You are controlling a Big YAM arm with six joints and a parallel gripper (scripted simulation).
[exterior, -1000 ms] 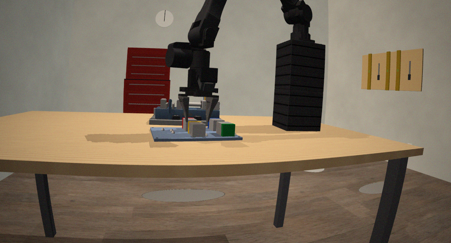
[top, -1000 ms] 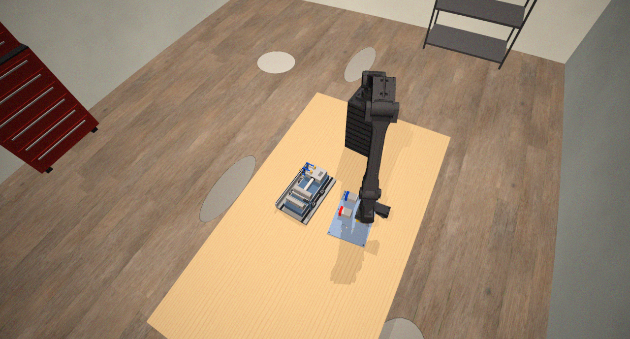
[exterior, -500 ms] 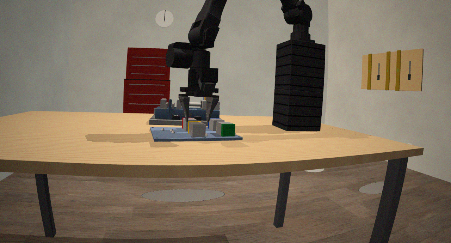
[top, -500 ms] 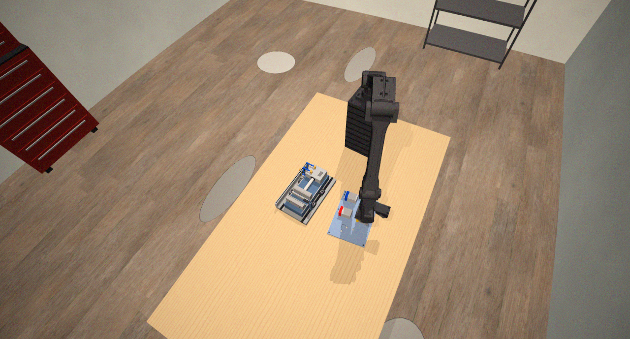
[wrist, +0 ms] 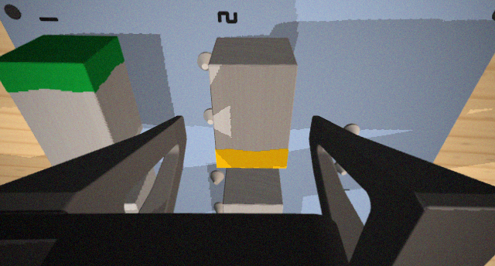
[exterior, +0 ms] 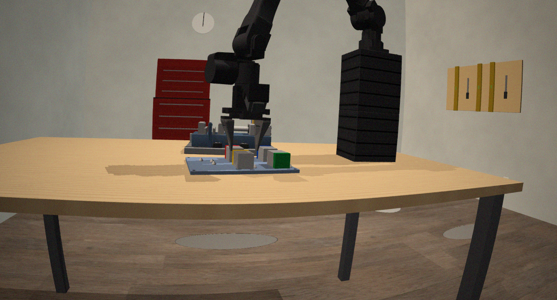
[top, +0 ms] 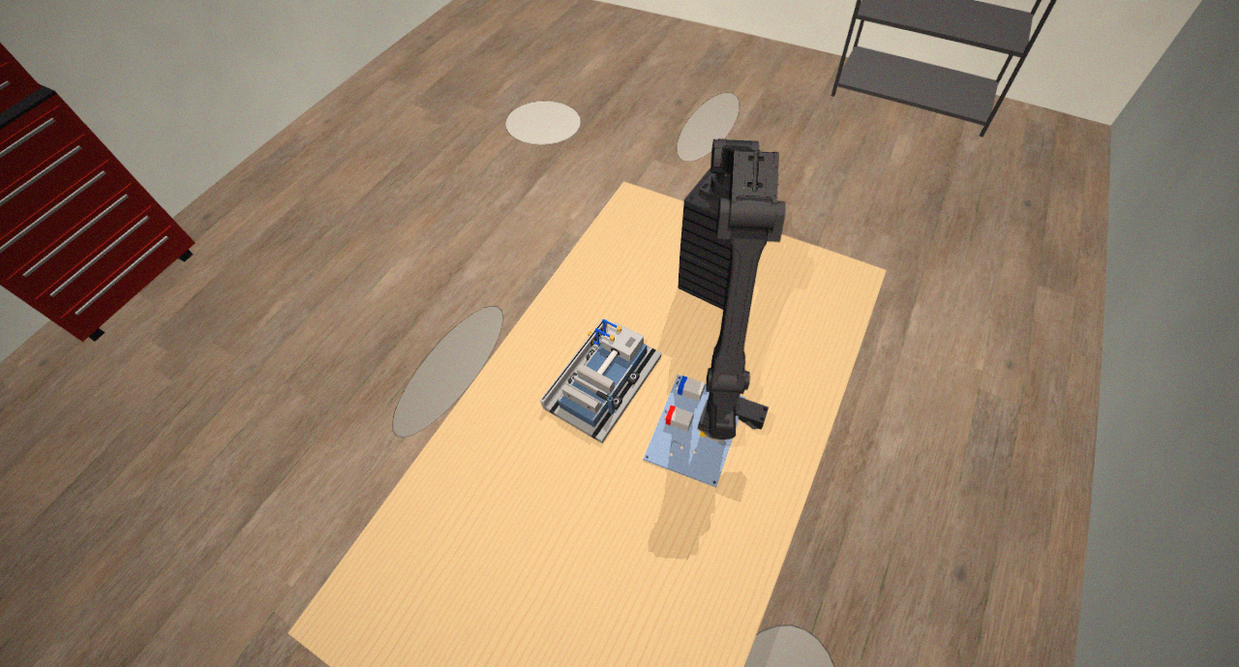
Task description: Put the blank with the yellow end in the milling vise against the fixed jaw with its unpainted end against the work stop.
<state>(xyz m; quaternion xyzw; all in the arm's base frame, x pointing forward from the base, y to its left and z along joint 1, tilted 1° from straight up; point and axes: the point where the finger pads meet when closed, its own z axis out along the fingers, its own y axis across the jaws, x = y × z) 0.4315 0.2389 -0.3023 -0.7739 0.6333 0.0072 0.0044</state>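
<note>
Right now my hand is 30 mm above the yellow-ended blank. Also, from my hand: red-ended blank: 90 mm to the right, 30 mm below, 20 mm ahead; then blue plate: 50 mm below, 40 mm to the right, 10 mm ahead; then green-ended blank: 90 mm behind, 30 mm below, 20 mm to the right.
</note>
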